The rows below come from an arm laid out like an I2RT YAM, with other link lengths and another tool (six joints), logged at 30 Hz.
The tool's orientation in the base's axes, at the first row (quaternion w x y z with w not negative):
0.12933 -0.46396 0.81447 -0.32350
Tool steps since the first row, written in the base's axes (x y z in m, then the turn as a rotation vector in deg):
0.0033 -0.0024 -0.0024 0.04 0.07 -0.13
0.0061 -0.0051 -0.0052 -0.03 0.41 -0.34
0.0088 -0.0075 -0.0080 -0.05 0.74 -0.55
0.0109 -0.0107 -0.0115 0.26 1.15 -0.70
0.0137 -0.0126 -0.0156 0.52 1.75 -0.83
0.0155 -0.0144 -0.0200 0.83 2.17 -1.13
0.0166 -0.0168 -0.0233 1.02 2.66 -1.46
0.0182 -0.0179 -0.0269 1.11 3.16 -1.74
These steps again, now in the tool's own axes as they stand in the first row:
0.0000 -0.0015 0.0045 -0.09 0.08 0.09
0.0005 -0.0026 0.0091 -0.36 0.39 0.08
0.0009 -0.0034 0.0136 -0.64 0.66 0.09
0.0021 -0.0037 0.0186 -1.17 0.69 0.19
0.0018 -0.0037 0.0239 -1.82 0.82 0.18
0.0020 -0.0027 0.0289 -2.37 0.95 0.40
0.0031 -0.0021 0.0330 -2.91 1.22 0.54
0.0029 -0.0013 0.0370 -3.40 1.52 0.60

